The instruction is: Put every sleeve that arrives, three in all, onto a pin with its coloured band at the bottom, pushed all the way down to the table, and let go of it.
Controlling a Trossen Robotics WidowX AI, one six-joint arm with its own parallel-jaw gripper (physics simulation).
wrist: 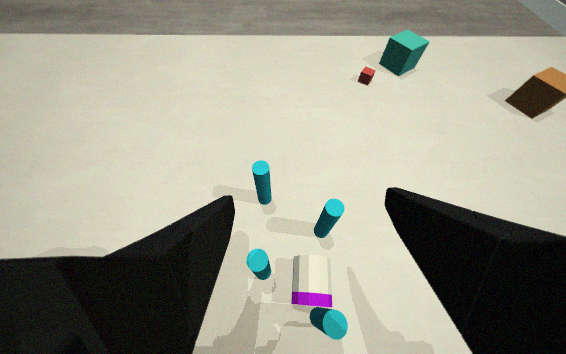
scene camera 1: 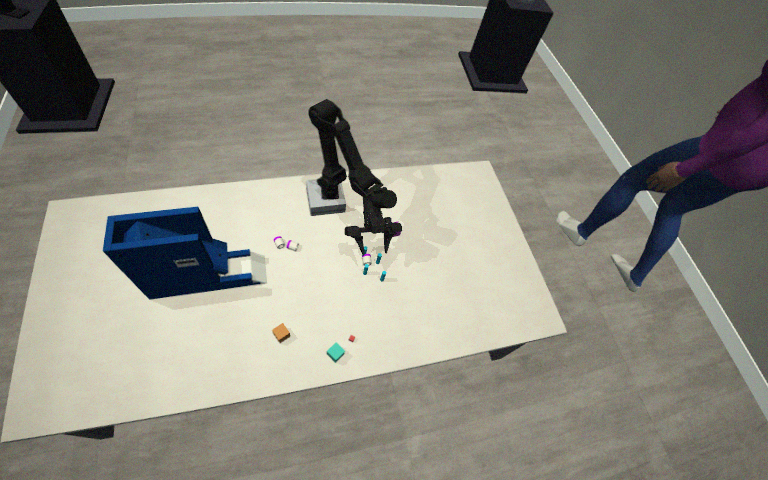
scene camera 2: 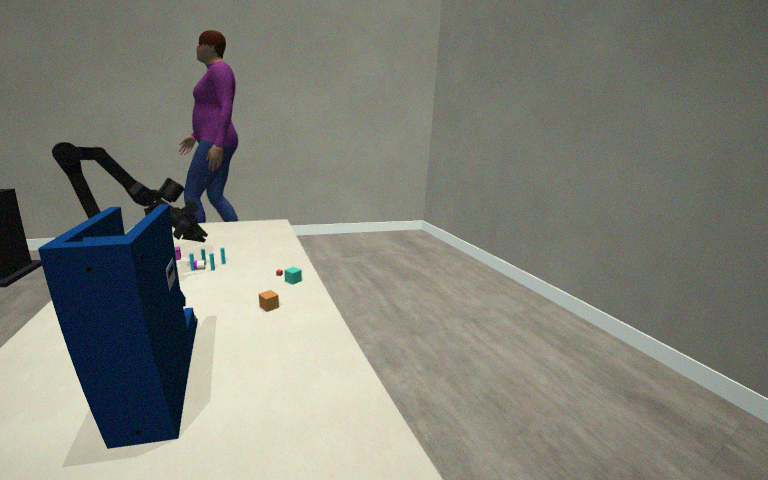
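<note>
Four thin teal pins stand upright: one pin (scene camera 1: 383,276) (wrist: 262,182), a second (scene camera 1: 365,269) (wrist: 329,218), a third (scene camera 1: 378,258) (wrist: 259,264) and a fourth (scene camera 1: 365,249) (wrist: 330,322). A white sleeve (scene camera 1: 367,259) (scene camera 2: 200,264) (wrist: 312,280) with a magenta band lies on its side among them, its band end towards the fourth pin. My gripper (scene camera 1: 375,251) (wrist: 308,200) is open and empty above the pins. Two more sleeves (scene camera 1: 279,242) (scene camera 1: 292,245) lie close together between the arm base and the blue dispenser; they do not show in the second scene view.
The blue dispenser (scene camera 1: 181,266) (scene camera 2: 113,339) with its chute stands at the left. A magenta cube (scene camera 1: 397,229) (scene camera 2: 177,253) is partly hidden behind my gripper. An orange block (scene camera 1: 280,332) (scene camera 2: 269,300), a teal block (scene camera 1: 335,352) (wrist: 404,52) and a small red cube (scene camera 1: 351,338) (wrist: 366,76) lie farther out. A person (scene camera 2: 215,107) stands beyond the table.
</note>
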